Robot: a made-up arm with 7 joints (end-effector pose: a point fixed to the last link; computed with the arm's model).
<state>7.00 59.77 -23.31 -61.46 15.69 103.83 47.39</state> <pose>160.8 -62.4 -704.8 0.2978 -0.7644 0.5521 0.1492</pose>
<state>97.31 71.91 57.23 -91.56 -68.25 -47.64 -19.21</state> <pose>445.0 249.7 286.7 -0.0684 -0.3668 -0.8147 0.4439</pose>
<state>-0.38 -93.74 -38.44 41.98 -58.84 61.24 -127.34</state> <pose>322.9 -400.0 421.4 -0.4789 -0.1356 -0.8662 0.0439</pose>
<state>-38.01 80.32 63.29 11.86 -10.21 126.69 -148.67</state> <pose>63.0 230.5 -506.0 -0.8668 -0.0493 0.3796 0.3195</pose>
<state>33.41 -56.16 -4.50 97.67 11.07 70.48 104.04</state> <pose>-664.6 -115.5 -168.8 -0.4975 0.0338 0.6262 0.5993</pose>
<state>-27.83 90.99 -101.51 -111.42 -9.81 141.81 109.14</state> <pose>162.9 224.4 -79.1 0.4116 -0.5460 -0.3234 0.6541</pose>
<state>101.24 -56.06 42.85 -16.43 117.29 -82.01 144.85</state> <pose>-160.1 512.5 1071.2 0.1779 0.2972 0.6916 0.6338</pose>
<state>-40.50 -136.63 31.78 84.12 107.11 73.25 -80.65</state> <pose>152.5 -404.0 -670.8 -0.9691 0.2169 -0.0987 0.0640</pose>
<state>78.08 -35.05 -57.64 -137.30 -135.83 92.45 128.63</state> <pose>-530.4 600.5 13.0 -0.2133 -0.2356 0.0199 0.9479</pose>
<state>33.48 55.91 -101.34 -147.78 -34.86 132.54 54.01</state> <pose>-611.7 501.9 -237.7 -0.0976 -0.3420 -0.1488 0.9227</pose>
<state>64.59 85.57 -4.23 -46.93 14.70 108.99 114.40</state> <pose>-517.2 -65.9 -5.4 0.1252 -0.1554 0.6552 0.7286</pose>
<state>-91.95 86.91 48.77 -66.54 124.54 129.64 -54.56</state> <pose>64.7 -356.6 -199.0 -0.0510 -0.8611 0.4965 0.0966</pose>
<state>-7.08 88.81 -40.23 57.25 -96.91 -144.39 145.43</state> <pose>513.3 86.2 -161.0 -0.8125 0.1076 -0.4439 0.3622</pose>
